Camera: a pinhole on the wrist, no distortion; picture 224 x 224 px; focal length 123.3 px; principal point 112.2 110.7 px. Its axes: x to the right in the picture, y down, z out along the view. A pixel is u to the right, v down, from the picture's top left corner.
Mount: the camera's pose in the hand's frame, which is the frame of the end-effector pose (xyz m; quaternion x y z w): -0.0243 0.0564 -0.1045 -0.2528 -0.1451 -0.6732 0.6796
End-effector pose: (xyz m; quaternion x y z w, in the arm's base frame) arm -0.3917 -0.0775 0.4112 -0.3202 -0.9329 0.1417 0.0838
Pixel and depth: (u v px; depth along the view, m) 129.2 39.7 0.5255
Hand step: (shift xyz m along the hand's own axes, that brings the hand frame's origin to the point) -0.2444 0.2890 0.4155
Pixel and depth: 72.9 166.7 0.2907
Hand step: 0.1430 0.2865 0.0674
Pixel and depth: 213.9 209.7 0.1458
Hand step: 0.1185 0.0298 0.0638
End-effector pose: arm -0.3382 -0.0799 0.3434 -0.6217 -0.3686 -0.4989 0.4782
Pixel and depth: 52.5 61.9 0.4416
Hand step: -0.1448 0.4803 0.1730
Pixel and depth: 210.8 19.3 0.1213
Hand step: -0.0908 0.0432 0.0617
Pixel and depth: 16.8 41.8 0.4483
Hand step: -0.2256 0.5985 0.1183
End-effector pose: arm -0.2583 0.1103 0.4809 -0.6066 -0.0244 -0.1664 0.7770
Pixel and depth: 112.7 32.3 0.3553
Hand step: -0.1967 0.2544 0.2247
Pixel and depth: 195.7 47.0 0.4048
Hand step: -0.1589 0.0510 0.4099
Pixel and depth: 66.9 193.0 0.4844
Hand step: 0.3554 0.4562 0.1540
